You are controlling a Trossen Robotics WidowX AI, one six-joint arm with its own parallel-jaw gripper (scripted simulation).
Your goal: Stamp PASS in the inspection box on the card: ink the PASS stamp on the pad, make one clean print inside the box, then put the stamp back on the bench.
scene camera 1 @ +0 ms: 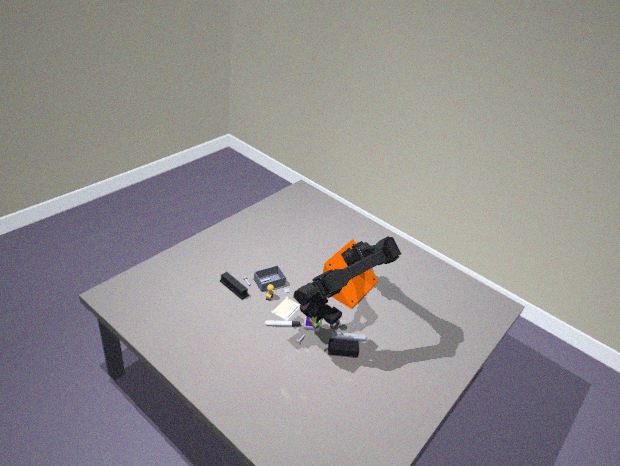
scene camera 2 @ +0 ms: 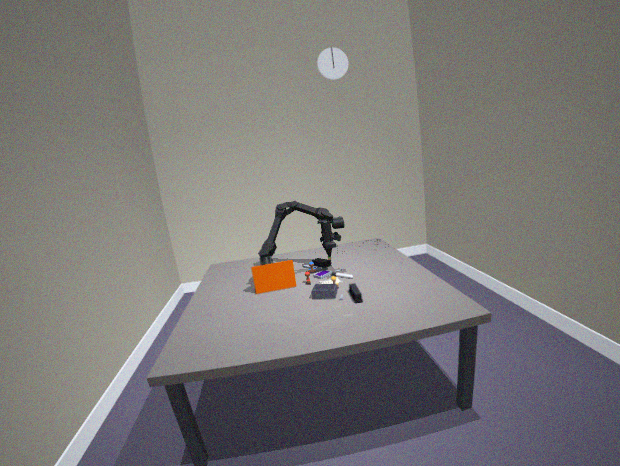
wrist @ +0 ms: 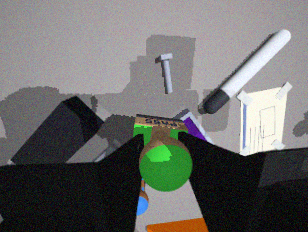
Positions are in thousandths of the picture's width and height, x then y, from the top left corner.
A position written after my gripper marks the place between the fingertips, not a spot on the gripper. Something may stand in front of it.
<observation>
In view: my gripper (wrist: 521, 597), a white marker (wrist: 891, 192), a black box (wrist: 235, 532) and a cream card (wrist: 852, 489).
</observation>
